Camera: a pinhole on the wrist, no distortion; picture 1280 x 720 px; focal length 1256.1 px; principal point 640.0 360.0 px. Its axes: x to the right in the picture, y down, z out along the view. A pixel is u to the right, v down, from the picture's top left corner.
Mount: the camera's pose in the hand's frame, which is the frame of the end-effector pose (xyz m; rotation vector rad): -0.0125 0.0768 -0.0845 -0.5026 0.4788 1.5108
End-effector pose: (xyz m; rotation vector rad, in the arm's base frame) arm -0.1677 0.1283 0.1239 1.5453 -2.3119 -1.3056
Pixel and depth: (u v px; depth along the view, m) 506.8 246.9 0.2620
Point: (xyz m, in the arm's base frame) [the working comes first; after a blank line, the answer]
In the camera's frame: -0.0278 -0.0236 0.2620

-0.3917 0.2374 0.1694
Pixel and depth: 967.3 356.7 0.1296
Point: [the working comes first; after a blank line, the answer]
In the camera's frame: 0.0338 -0.0003 0.1296

-0.2922 0.1635 0.2500
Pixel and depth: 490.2 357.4 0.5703
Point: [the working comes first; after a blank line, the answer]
In the camera's frame: -0.0680 -0.0012 0.5703

-0.6171 0.4431 0.1056
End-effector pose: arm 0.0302 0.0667 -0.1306 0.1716 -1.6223 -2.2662
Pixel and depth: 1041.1 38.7 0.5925
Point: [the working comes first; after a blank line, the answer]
In the camera's frame: 0.1892 -0.1516 0.5925

-0.0578 0.1121 0.5204
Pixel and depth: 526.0 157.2 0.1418
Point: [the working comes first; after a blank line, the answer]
In the camera's frame: -0.0129 -0.0229 0.1418

0.0422 0.0553 0.0231
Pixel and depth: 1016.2 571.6 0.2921
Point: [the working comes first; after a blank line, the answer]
In the camera's frame: 0.0875 0.0492 0.2921

0.1276 0.0876 0.1950
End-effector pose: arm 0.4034 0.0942 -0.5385 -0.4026 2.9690 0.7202
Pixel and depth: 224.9 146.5 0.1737
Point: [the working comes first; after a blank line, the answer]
In the camera's frame: -0.0574 -0.0295 0.1737

0.3542 0.2454 -0.5620
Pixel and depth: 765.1 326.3 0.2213
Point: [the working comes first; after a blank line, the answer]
In the camera's frame: 0.0220 -0.0059 0.2213

0.3525 0.3262 -0.5109
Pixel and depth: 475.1 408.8 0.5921
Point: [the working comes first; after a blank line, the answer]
In the camera's frame: -0.0777 0.0230 0.5921

0.3484 0.6156 -0.7649
